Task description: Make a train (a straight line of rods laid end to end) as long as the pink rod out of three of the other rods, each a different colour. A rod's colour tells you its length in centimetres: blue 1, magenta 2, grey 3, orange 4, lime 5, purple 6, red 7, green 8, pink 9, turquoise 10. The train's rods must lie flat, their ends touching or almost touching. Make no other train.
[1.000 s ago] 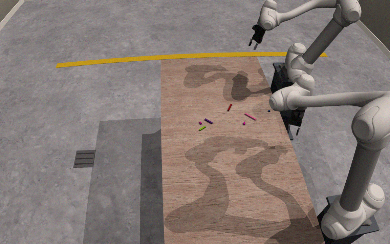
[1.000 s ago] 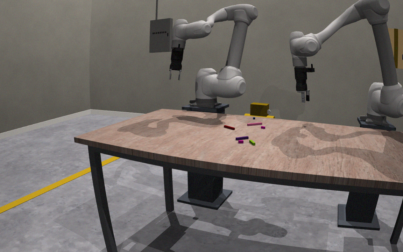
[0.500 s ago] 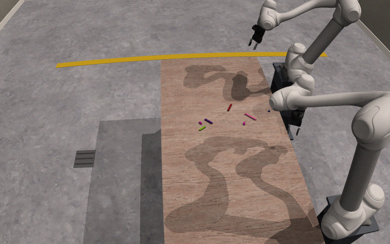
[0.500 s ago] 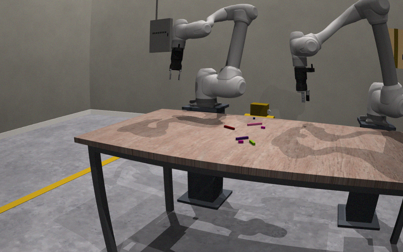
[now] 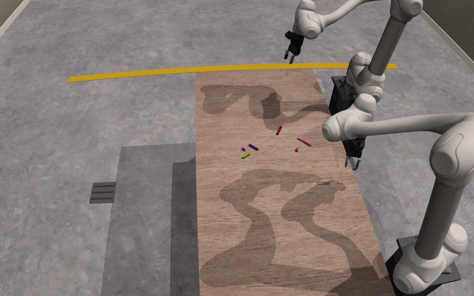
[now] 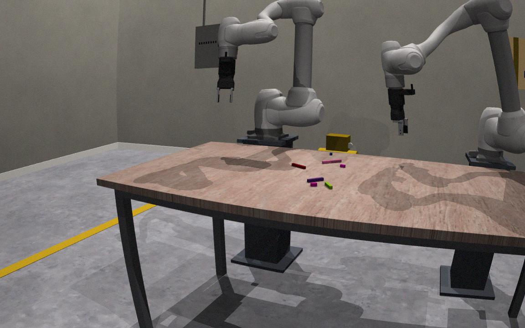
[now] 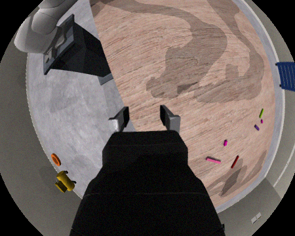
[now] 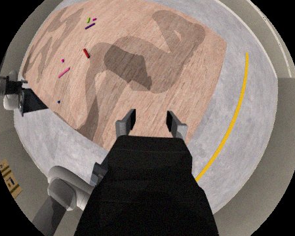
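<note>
The purple rod lies 50 cm to the left of my right hand, 27 cm ahead of it and 24 cm below it. Round my right hand: red rod: 38 cm to the left, 24 cm below, 10 cm ahead; blue rod: 44 cm to the left, 24 cm below, 18 cm behind; pink rod: 48 cm to the left, 24 cm below, 3 cm behind.
</note>
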